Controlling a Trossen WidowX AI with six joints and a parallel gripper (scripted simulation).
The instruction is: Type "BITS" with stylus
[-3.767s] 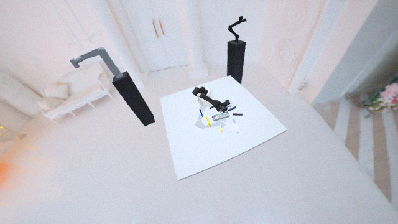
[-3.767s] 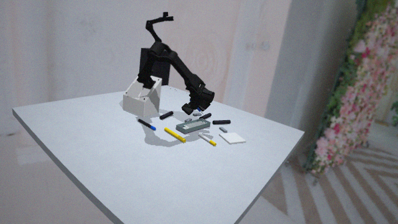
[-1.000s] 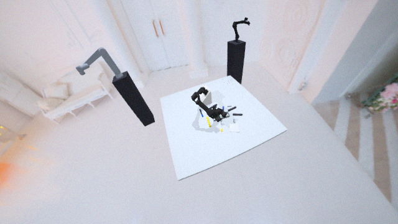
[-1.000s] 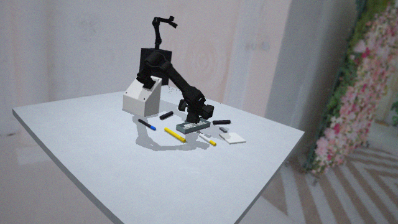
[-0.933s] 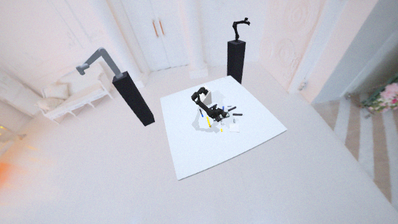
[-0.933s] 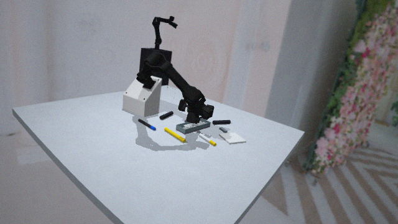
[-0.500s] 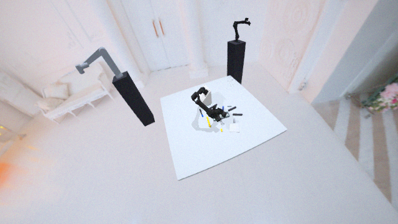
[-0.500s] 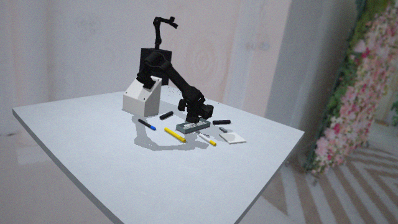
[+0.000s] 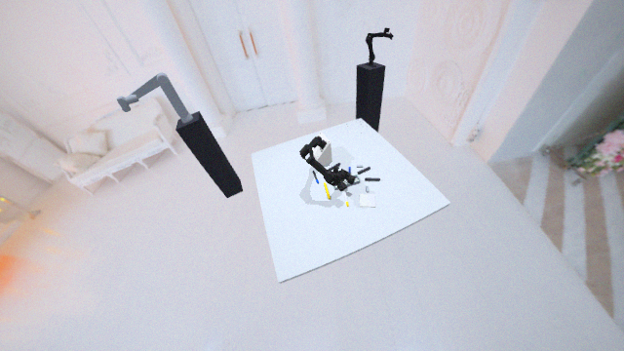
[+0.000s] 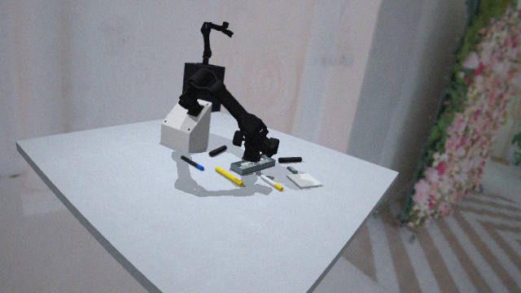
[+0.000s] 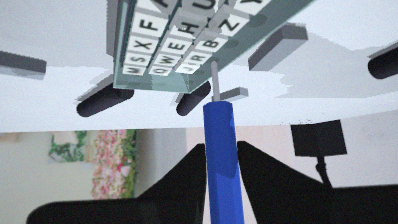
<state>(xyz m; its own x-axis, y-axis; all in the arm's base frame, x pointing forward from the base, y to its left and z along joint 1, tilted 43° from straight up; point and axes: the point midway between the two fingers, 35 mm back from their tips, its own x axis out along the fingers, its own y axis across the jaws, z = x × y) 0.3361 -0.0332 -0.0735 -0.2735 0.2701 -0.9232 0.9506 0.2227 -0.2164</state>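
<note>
Right now the yellow marker is 210 mm to the right of my gripper tip and 70 mm below it. Round my gripper tip: blue stylus: 10 mm below; then grey block: 160 mm to the left, 80 mm below, 80 mm behind; then yellow-tipped pen: 160 mm ahead, 130 mm to the right, 70 mm below.
</note>
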